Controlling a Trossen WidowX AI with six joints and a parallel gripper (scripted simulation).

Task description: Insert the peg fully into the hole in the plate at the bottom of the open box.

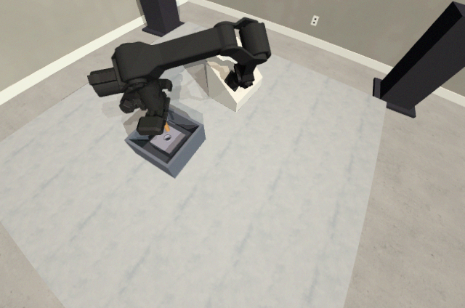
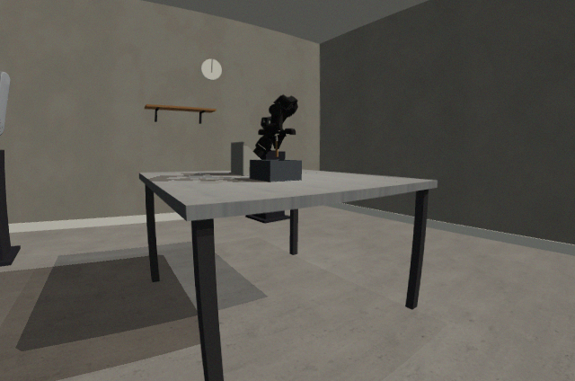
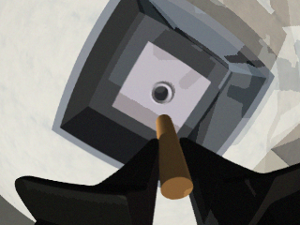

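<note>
Now: hand 140 mm above the plate, 10 mm to the left of it and 10 mm short of it. Round my hand: orange peg (40 mm below); box (160 mm below, 10 mm to the right, 10 mm ahead).
</note>
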